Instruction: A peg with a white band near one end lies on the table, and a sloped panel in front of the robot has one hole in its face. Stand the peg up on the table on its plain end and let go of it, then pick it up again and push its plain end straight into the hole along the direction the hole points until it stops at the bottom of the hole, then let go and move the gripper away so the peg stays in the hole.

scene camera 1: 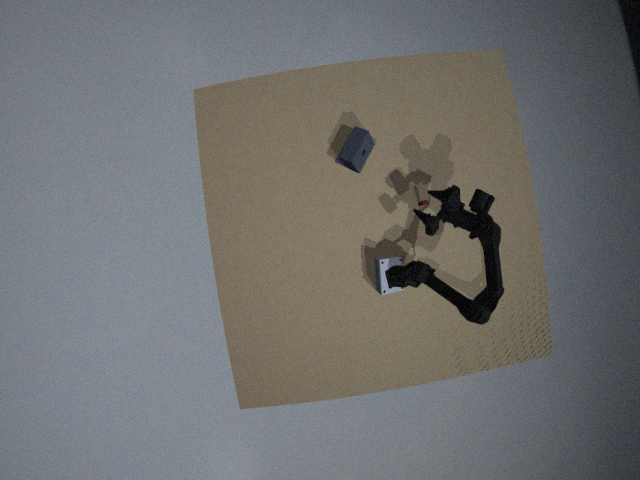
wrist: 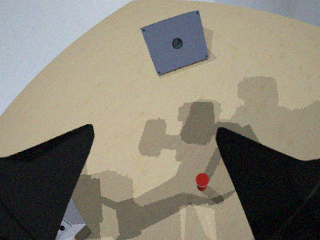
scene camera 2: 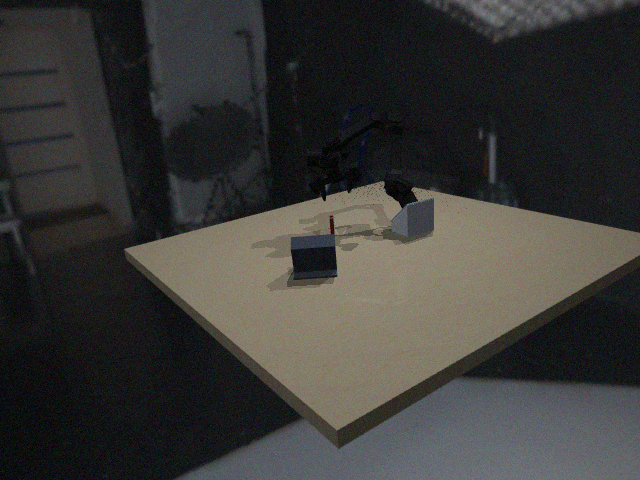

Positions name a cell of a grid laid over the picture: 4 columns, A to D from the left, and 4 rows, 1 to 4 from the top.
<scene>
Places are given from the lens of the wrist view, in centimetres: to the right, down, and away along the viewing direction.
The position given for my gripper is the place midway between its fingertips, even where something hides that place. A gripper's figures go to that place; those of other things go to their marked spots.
my gripper (wrist: B3): 0, 1, 10
sloped panel (wrist: B1): 0, -18, 30
</scene>
